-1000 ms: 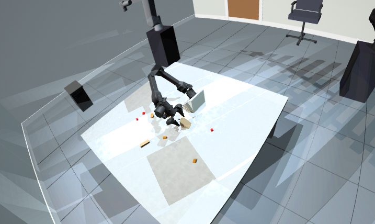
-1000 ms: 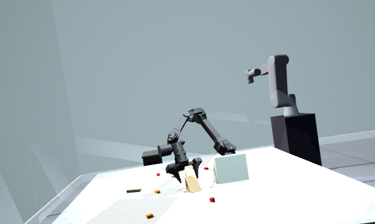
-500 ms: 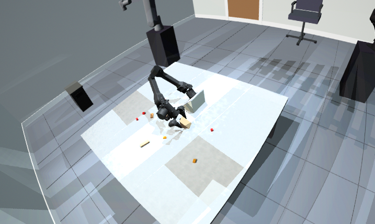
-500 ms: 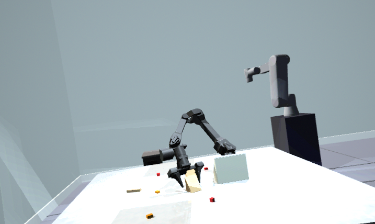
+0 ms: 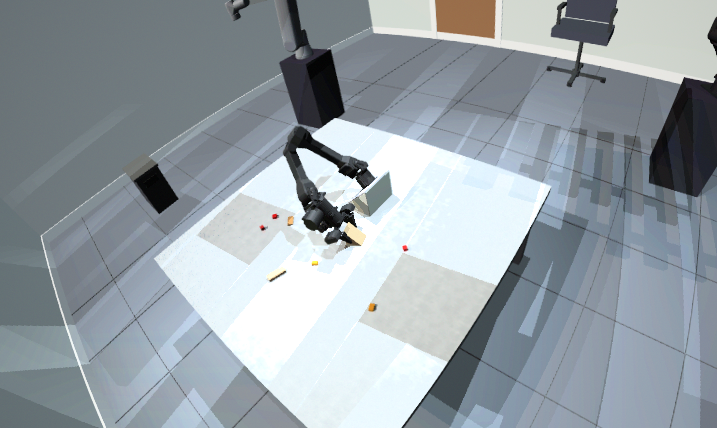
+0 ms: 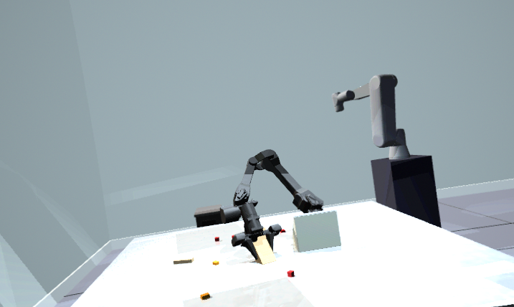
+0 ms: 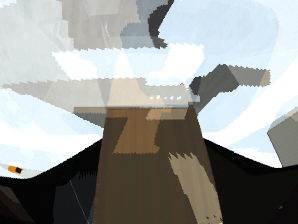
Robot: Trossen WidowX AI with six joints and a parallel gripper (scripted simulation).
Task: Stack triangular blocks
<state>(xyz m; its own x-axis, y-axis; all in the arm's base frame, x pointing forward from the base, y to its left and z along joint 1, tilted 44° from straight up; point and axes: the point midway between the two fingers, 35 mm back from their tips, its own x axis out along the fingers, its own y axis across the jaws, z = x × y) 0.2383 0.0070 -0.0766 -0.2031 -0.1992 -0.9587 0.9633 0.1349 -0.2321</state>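
Now: gripper tip 10 mm to the left of the tan triangular block and 10 mm below it. The rest, counted from my gripper tip: tan bar 290 mm ahead, 160 mm to the right.
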